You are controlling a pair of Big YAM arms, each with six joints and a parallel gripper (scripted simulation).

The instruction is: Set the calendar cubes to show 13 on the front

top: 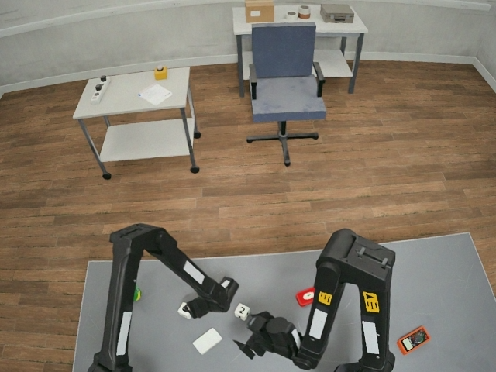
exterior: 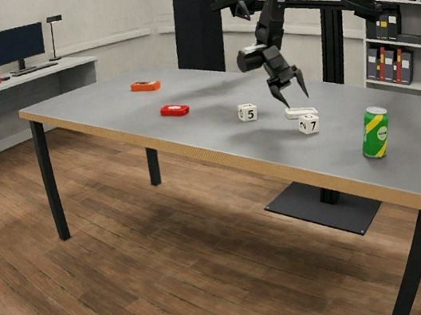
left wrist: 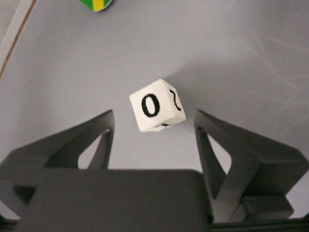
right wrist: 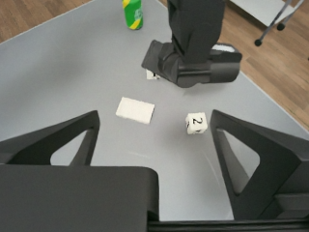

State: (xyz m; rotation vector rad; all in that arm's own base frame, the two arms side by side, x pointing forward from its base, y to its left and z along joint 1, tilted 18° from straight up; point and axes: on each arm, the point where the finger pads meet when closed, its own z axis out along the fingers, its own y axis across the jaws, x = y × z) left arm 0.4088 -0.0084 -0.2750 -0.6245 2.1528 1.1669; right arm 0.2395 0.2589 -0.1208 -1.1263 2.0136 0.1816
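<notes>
Now: left hand 130 mm past the white calendar tray, 80 mm above it and 50 mm to the left of it. From my left hand the other things lie so: red box 460 mm to the right, 70 mm below, 20 mm ahead.
</notes>
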